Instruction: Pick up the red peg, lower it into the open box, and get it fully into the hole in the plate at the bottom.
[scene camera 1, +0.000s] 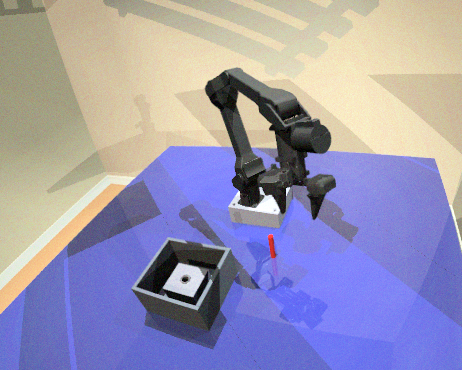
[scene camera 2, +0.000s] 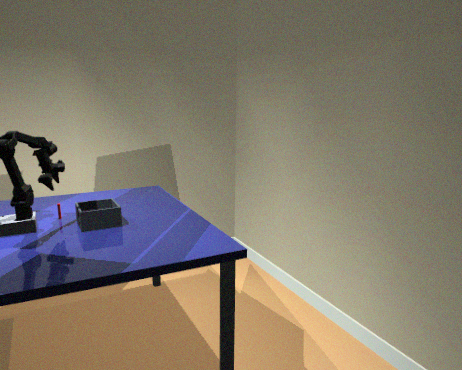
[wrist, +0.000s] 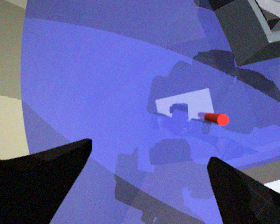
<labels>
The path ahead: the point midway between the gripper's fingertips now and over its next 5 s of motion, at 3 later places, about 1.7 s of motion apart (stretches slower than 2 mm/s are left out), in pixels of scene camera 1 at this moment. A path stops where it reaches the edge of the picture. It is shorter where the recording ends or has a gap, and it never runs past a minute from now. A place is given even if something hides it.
The gripper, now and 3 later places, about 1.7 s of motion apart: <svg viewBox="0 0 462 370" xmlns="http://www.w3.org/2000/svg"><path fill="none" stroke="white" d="M298 216L272 254L212 254L170 283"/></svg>
</labels>
